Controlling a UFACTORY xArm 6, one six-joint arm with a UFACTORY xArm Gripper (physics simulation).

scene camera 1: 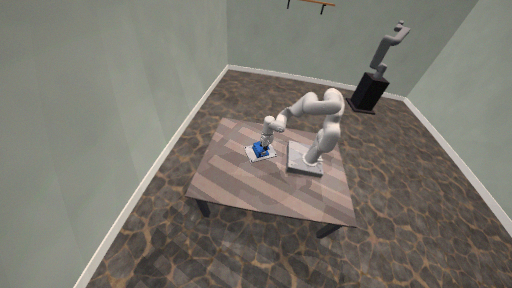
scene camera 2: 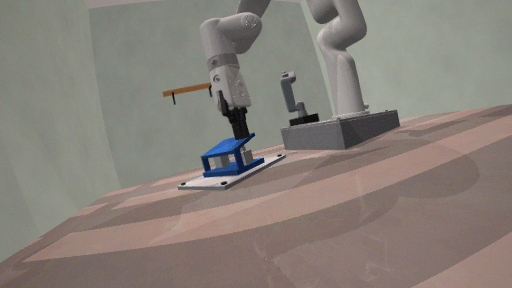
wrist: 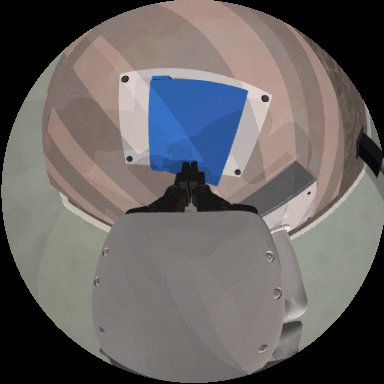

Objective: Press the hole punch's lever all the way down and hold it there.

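Pixels of known places: gripper, between the fingertips: (scene camera 1: pixel 264 149) (scene camera 2: pixel 242 138) (wrist: pixel 190 171); arm's base, origin of its link: (scene camera 1: pixel 309 159) (scene camera 2: pixel 350 116) (wrist: pixel 272 232).
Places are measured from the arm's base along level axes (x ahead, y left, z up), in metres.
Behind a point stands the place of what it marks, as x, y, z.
Note:
The hole punch's blue lever (scene camera 1: pixel 258 146) @[0.414, -0.087, 0.005] (scene camera 2: pixel 227 146) @[0.398, -0.071, 0.008] (wrist: pixel 195 120) @[0.390, -0.105, 0.014] is tilted, its raised end toward the gripper. Below it in scene camera 2, the blue base (scene camera 2: pixel 220 173) @[0.436, -0.061, -0.047] and grey blocks show through the gap under the lever. The punch sits on a white plate (scene camera 2: pixel 202 184) @[0.487, -0.040, -0.055] (wrist: pixel 133 115) @[0.477, -0.059, -0.055] with dark dots at its corners. My gripper (scene camera 2: pixel 241 136) @[0.362, -0.054, 0.017] (wrist: pixel 190 171) @[0.362, -0.054, 0.017] is shut and empty, pointing down. Its black fingertips are at the top of the lever near the raised end and appear to touch it. The exact contact is hard to tell.
The arm's grey base block (scene camera 1: pixel 304 171) @[0.053, 0.103, -0.018] (scene camera 2: pixel 312 137) @[0.173, -0.020, -0.027] (wrist: pixel 277 187) @[0.164, -0.105, -0.032] stands on the striped table (scene camera 1: pixel 235 175) @[0.568, 0.163, -0.063] (scene camera 2: pixel 320 200) @[0.422, 0.230, -0.063] beside the punch. A second grey arm on a black pedestal (scene camera 1: pixel 370 92) stands on the floor farther back. An orange bar (scene camera 1: pixel 317 3) (scene camera 2: pixel 187 90) is on the wall.

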